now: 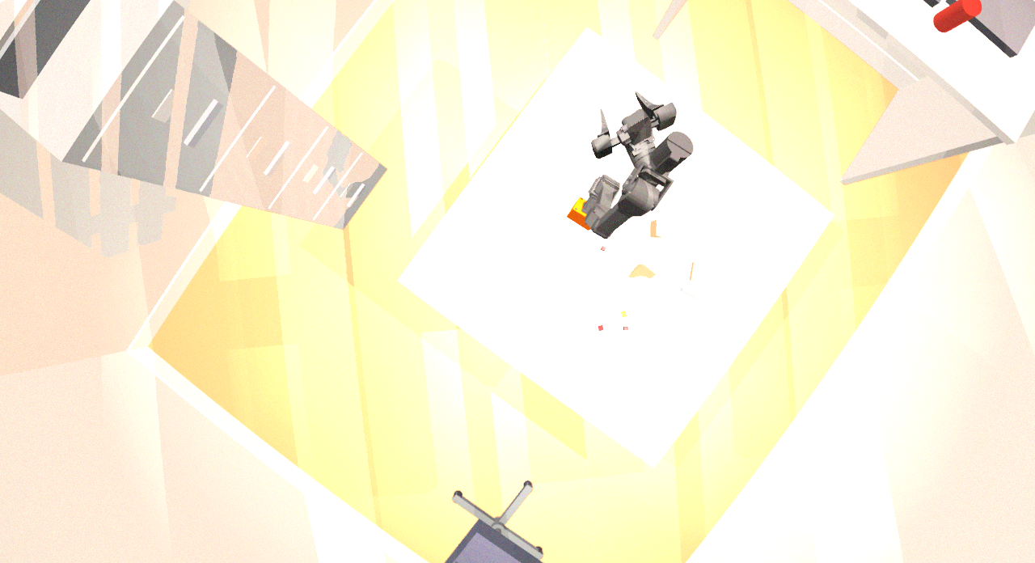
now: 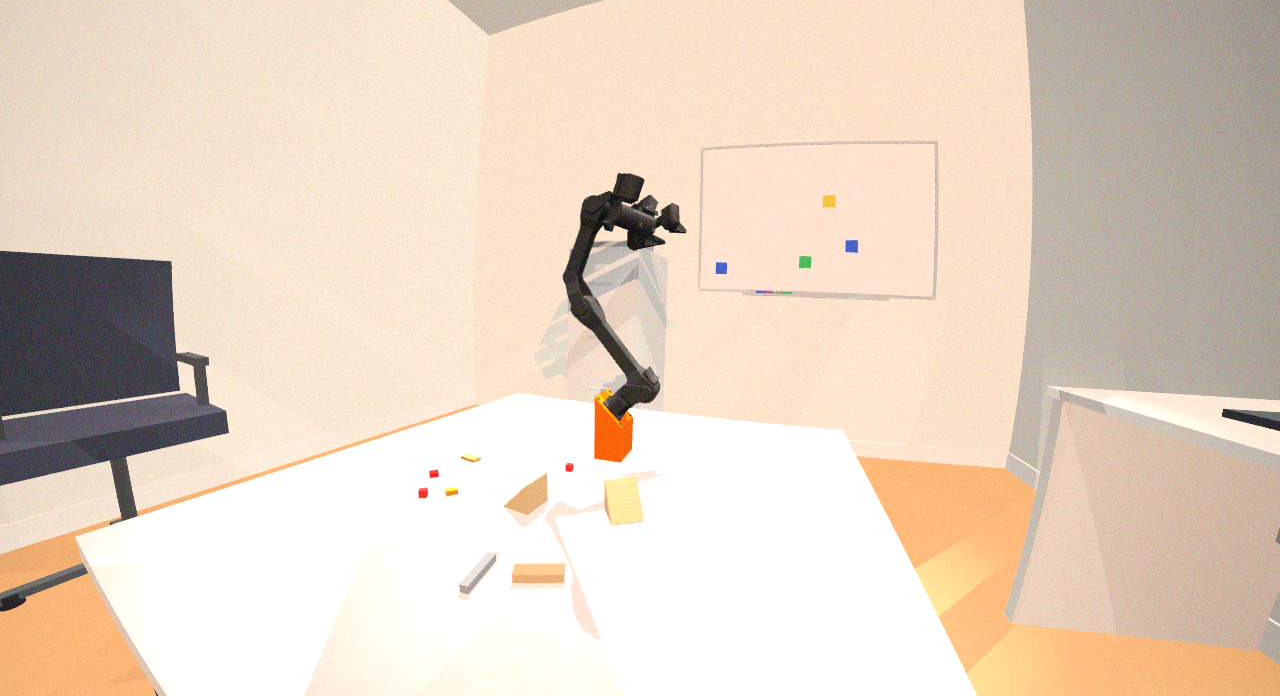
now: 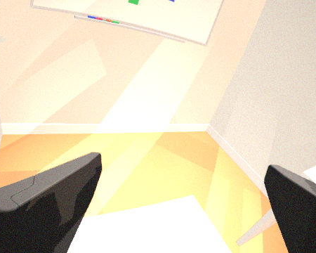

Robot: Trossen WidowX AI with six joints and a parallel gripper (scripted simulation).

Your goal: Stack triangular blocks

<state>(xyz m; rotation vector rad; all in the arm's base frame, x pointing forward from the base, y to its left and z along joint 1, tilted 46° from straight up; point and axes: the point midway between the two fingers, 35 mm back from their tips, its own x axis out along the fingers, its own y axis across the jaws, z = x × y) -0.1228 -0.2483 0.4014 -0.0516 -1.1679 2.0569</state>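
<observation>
Now: gripper tip 420 mm short of the triangular block, 220 mm to the left of it and 570 mm above it. From my gripper tip the other things lie so: thin grey bar 640 mm ahead, 200 mm to the right, 580 mm below; flat tan slab 610 mm ahead, 120 mm to the right, 580 mm below.
</observation>
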